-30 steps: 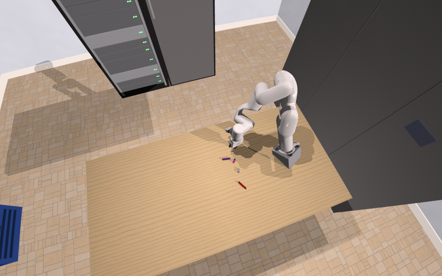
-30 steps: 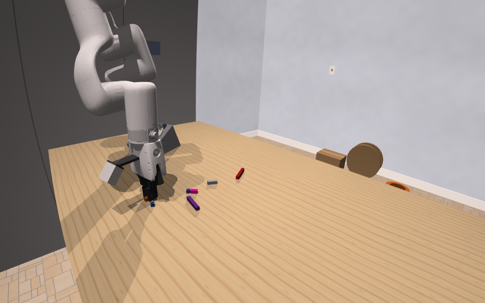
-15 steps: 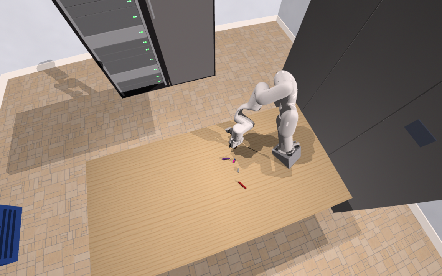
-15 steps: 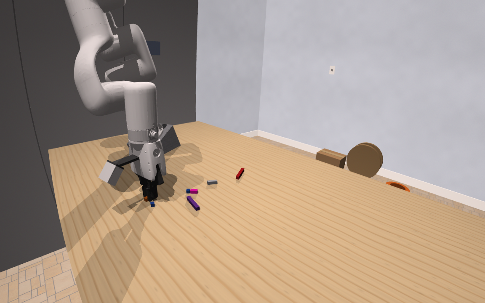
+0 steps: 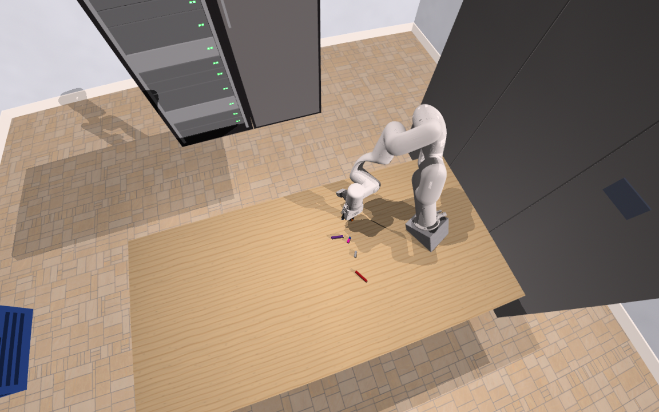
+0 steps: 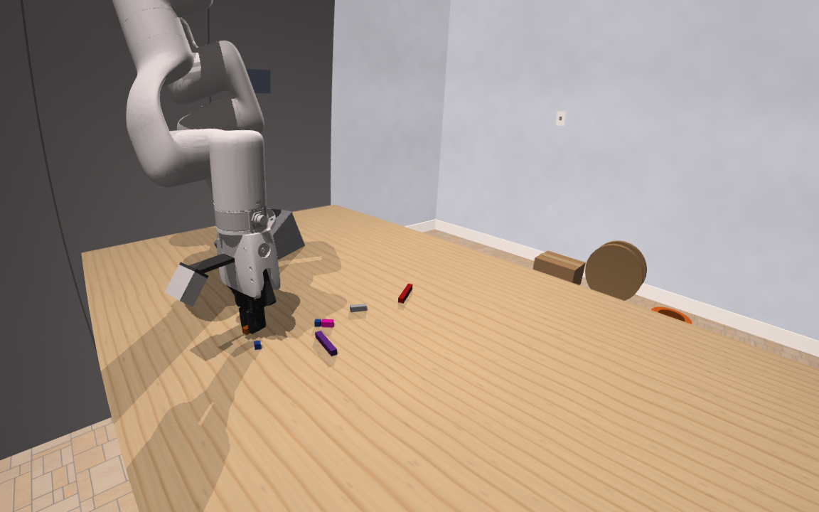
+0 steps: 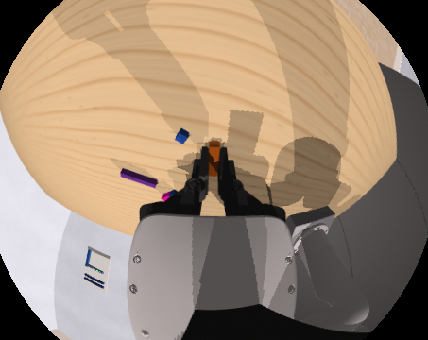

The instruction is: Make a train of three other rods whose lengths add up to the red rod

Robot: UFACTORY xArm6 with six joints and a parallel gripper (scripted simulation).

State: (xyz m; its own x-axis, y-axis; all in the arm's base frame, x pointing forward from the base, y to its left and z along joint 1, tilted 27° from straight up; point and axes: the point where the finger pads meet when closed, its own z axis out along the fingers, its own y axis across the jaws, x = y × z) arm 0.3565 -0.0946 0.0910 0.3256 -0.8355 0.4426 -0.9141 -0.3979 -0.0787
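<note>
The magenta rod lies 120 mm to the left of my hand, 40 mm ahead of it and 30 mm below it. Also, from my hand: purple rod 90 mm ahead, 80 mm to the left, 30 mm below; then orange rod 20 mm below; then grey rod 190 mm to the left, 30 mm below, 20 mm ahead.
</note>
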